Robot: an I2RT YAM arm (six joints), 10 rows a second.
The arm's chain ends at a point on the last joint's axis. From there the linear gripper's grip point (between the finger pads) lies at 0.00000 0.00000 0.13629 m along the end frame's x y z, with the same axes.
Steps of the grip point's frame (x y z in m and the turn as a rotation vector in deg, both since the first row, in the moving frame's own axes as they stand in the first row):
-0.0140 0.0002 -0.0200 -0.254 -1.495 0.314
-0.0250 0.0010 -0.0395 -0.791 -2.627 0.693
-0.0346 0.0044 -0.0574 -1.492 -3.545 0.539
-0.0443 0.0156 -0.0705 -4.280 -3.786 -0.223
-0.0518 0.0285 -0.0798 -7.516 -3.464 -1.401
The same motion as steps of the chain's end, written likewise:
-0.0104 -0.0004 -0.0200 -0.254 -1.495 0.314
-0.0187 -0.0008 -0.0393 -0.791 -2.627 0.693
-0.0262 0.0009 -0.0571 -1.492 -3.545 0.539
-0.0353 0.0054 -0.0698 -4.280 -3.786 -0.223
-0.0438 0.0106 -0.0784 -7.516 -3.464 -1.401

